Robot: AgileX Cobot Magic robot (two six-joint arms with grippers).
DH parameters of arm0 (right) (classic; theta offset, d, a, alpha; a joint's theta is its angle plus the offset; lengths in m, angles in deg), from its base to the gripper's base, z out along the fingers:
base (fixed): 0 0 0 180
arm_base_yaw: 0 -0.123 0 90
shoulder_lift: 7.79 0 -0.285 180
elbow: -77.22 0 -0.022 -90
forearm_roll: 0 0.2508 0 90
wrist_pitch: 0 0 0.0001 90
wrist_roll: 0 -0.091 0 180
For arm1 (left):
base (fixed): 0 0 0 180
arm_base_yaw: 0 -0.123 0 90
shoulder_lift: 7.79 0 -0.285 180
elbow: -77.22 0 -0.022 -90
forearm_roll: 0 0.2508 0 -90
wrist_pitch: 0 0 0.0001 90
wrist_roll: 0 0.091 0 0
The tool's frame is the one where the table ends.
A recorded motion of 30 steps. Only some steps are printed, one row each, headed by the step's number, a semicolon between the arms.
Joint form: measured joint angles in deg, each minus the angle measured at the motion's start. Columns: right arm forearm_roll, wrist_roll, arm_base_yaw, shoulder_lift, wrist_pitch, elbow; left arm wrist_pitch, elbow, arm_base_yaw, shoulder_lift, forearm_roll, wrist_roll.
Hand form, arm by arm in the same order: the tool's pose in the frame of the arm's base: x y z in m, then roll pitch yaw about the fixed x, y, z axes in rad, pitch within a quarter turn. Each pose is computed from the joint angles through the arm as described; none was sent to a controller.
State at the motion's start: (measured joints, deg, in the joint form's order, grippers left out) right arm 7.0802 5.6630 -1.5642 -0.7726 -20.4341 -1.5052; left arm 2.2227 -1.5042 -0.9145 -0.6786 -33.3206 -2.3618
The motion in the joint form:
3: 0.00 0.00 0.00 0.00 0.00 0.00; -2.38 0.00 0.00 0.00 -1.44 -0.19
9: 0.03 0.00 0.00 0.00 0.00 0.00; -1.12 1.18 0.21 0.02 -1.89 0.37
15: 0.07 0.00 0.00 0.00 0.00 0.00; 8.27 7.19 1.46 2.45 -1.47 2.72
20: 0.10 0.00 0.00 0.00 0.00 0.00; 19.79 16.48 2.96 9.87 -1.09 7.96
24: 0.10 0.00 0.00 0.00 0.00 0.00; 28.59 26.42 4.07 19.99 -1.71 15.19
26: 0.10 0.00 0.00 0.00 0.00 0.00; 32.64 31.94 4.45 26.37 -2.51 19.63
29: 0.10 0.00 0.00 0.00 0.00 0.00; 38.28 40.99 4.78 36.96 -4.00 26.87
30: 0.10 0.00 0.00 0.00 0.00 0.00; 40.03 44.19 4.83 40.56 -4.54 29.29
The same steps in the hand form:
3: 0.0528 0.0054 0.1732 3.0396 1.2897 3.1075; 0.0565 0.0010 0.2052 -1.4476 0.9158 -1.4554
9: 0.0528 0.0054 0.1732 3.0377 1.2897 3.1058; 0.0556 -0.0004 0.2105 -1.4434 0.9185 -1.4682
15: 0.0528 0.0054 0.1732 3.0352 1.2896 3.1034; 0.0537 -0.0100 0.2312 -1.5628 0.9782 -1.6778
20: 0.0528 0.0054 0.1732 3.0333 1.2896 3.1016; 0.0571 -0.0214 0.2628 -1.8403 1.0586 -2.0580
24: 0.0528 0.0054 0.1732 3.0333 1.2896 3.1016; 0.0710 -0.0308 0.2973 -2.1659 1.0998 -2.4776
26: 0.0528 0.0054 0.1732 3.0333 1.2896 3.1016; 0.0844 -0.0358 0.3153 -2.3413 1.0966 -2.7055
29: 0.0528 0.0054 0.1732 3.0333 1.2896 3.1016; 0.1128 -0.0436 0.3420 -2.5696 1.0712 -3.0210
30: 0.0528 0.0054 0.1732 3.0333 1.2896 3.1016; 0.1239 -0.0462 0.3507 -2.6305 1.0611 -3.1125

